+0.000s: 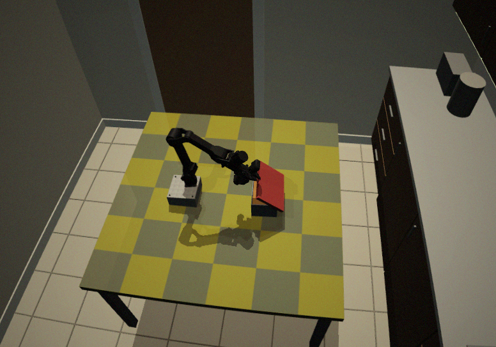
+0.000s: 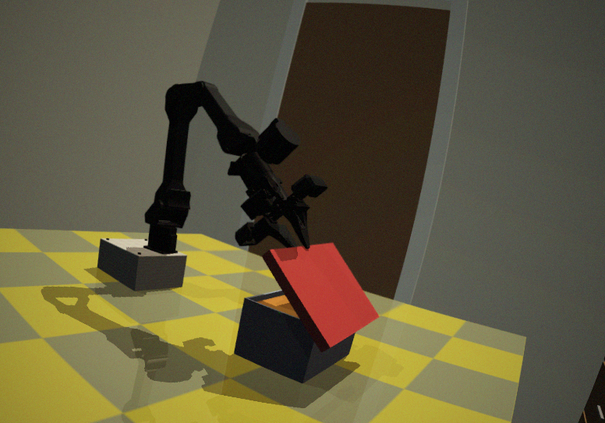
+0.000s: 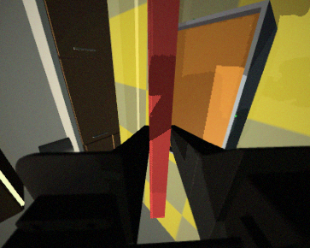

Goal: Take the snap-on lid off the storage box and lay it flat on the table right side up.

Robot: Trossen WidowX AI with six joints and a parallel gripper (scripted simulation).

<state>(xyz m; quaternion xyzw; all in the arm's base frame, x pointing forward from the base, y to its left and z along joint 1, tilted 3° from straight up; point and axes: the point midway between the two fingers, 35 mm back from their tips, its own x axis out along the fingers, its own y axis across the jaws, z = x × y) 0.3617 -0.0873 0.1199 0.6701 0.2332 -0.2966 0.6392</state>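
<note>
Right now my gripper tip is 60 mm short of the red lid, 50 mm above it and 10 mm to the left of it. The rest, counted from my gripper tip: storage box 140 mm below, 30 mm ahead.
</note>
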